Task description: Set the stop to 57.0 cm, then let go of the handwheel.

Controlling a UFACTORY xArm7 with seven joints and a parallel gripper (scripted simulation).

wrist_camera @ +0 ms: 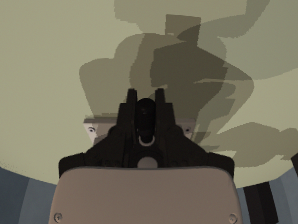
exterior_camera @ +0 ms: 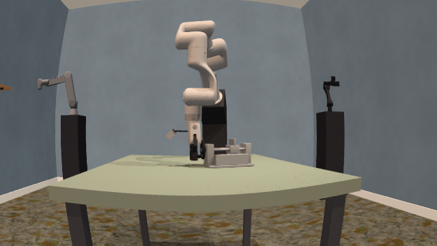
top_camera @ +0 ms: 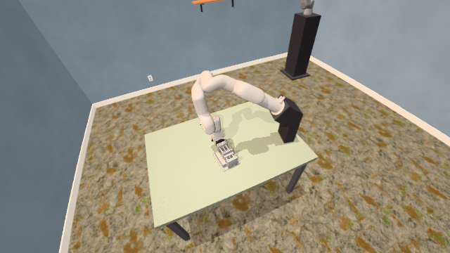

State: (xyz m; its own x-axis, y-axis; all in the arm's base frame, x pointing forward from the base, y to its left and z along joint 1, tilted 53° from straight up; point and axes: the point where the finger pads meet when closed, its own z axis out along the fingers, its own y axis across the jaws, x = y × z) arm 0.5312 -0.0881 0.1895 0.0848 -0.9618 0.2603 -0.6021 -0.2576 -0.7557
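The black handwheel lies 20 mm to the left of my hand. Also, from my hand: grey stop block (10 mm behind, 180 mm to the left, 40 mm above).
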